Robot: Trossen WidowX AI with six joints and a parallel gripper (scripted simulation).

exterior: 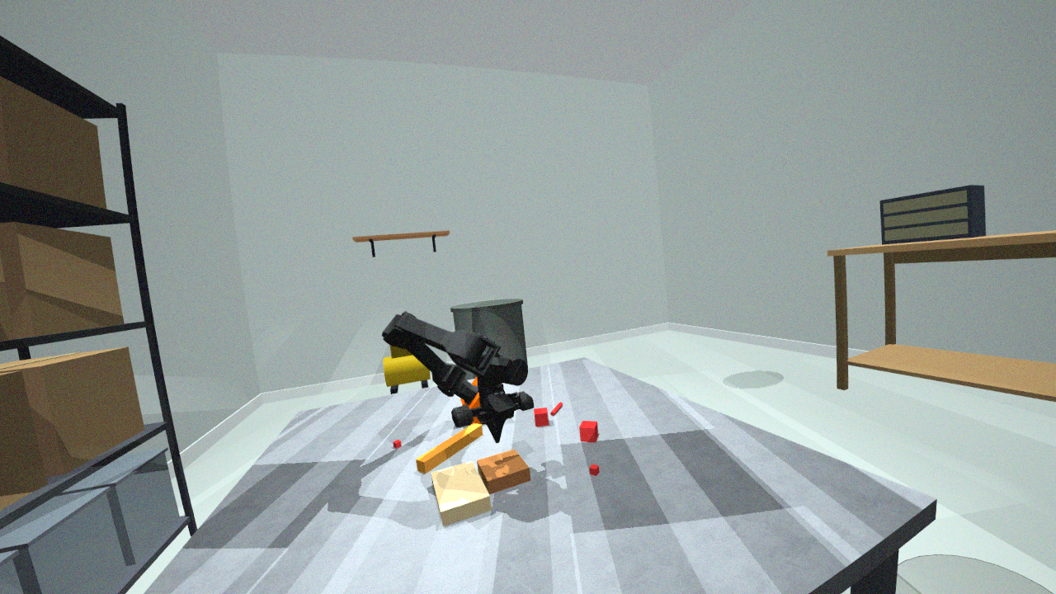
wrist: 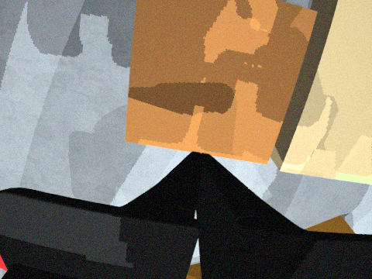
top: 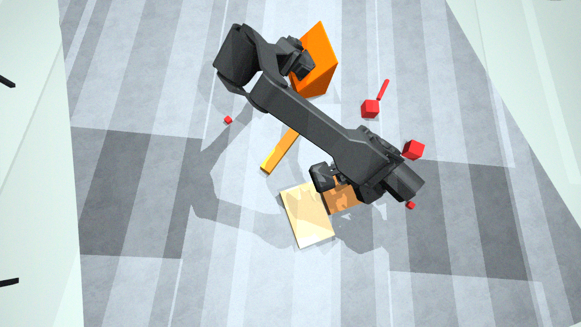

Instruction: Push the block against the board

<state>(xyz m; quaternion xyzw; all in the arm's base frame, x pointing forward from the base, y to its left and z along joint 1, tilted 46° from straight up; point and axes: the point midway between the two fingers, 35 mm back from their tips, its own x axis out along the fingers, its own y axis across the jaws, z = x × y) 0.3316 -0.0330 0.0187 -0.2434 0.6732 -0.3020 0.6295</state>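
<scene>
My gripper tip is 5 cm above the square block and 3 cm short of it. From my gripper tip the other things lie so: long yellow board: 16 cm behind, 8 cm to the right, 5 cm below; then red stick: 28 cm to the left, 21 cm behind, 6 cm below; then cream slab: 11 cm to the right, 5 cm below, 5 cm ahead.
</scene>
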